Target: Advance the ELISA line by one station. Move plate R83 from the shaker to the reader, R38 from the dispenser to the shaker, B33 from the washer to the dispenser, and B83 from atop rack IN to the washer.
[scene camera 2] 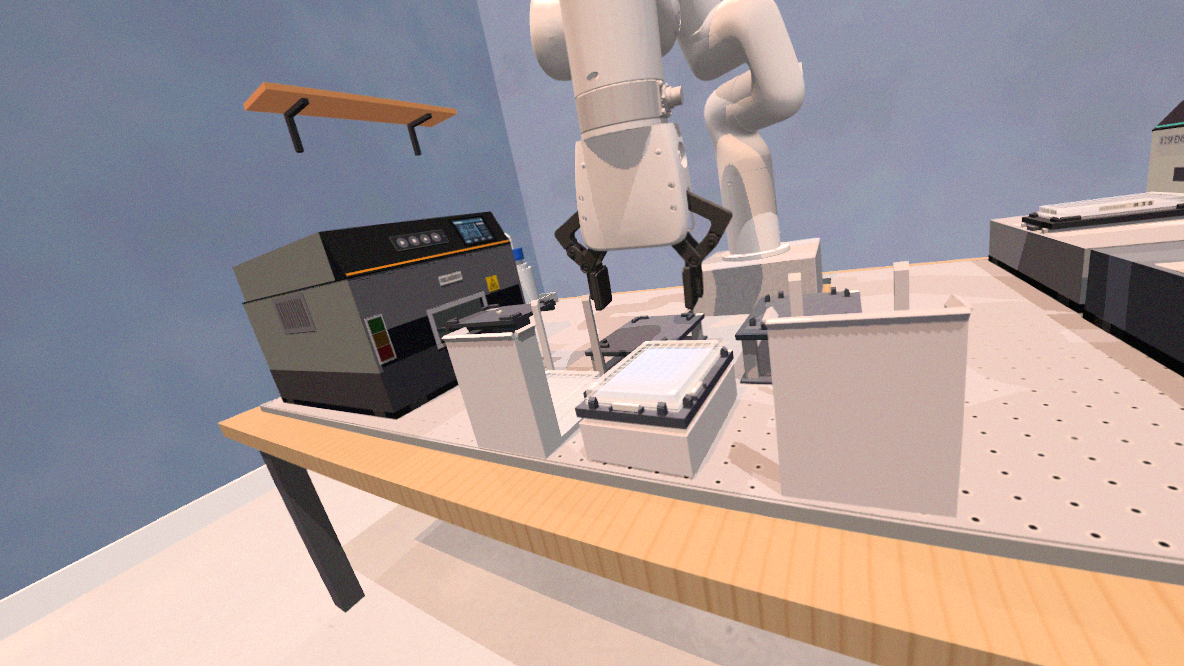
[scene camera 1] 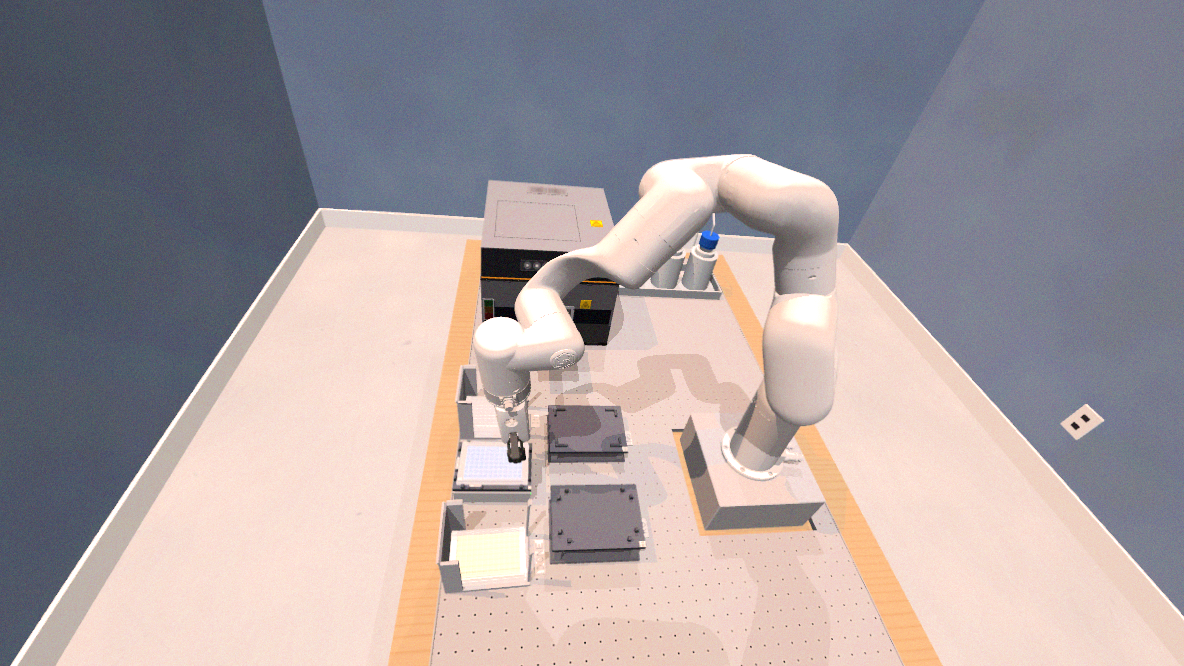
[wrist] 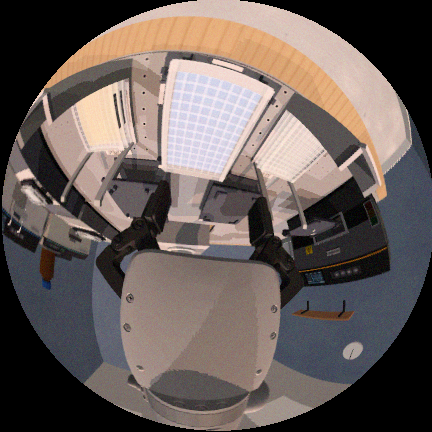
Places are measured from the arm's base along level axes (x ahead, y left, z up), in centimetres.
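Pixels of known places: gripper, fingertip midpoint: (scene camera 2: pixel 646 305) (scene camera 1: pixel 515 437) (wrist: pixel 212 196); arm's base, origin of the base link: (scene camera 2: pixel 755 254) (scene camera 1: pixel 750 453) (wrist: pixel 181 249).
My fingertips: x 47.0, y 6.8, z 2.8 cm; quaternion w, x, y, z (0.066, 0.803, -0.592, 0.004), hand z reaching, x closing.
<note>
Ahead of a thing's pixels: the offset from my fingertips to its middle. "spot": to the spot under its first point.
My gripper (scene camera 1: pixel 514 448) (scene camera 2: pixel 646 303) (wrist: pixel 212 196) is open and empty, fingers pointing down, above a plate with pale blue wells. That plate {dx +3.4, dy +2.6, dz -5.3 cm} (scene camera 1: pixel 491 463) (scene camera 2: pixel 658 376) (wrist: pixel 210 120) lies flat in a black nest on a low block between two racks; its label cannot be read. Plate R38 {dx -54.7, dy +40.3, dz -1.9 cm} (scene camera 2: pixel 1109 204) lies on a black nest by the dispenser at the right edge of the scene camera 2 view. A plate with yellow wells {dx +0.6, dy +18.0, dz -8.7 cm} (scene camera 1: pixel 488 555) (wrist: pixel 102 117) sits in the near rack. White plates {dx +6.8, dy -11.2, dz -8.7 cm} (wrist: pixel 290 145) sit in the other rack. Labels B33, B83 and R83 cannot be read.
Rack walls (scene camera 2: pixel 500 393) (scene camera 2: pixel 869 405) rise on both sides of the block. Two dark raised platforms {spot: dx -13.4, dy -9.9, dz -7.4 cm} (scene camera 1: pixel 586 429) {spot: dx -16.6, dy +10.2, dz -5.5 cm} (scene camera 1: pixel 594 517) stand between the racks and the arm's base (scene camera 1: pixel 753 497). A large grey-black instrument {dx +3.8, dy -57.2, dz +2.0 cm} (scene camera 1: pixel 542 223) (scene camera 2: pixel 413 306) (wrist: pixel 345 250) stands beyond, with a dark carrier {dx -2.0, dy -29.2, dz -1.4 cm} (scene camera 2: pixel 496 316) out front.
</note>
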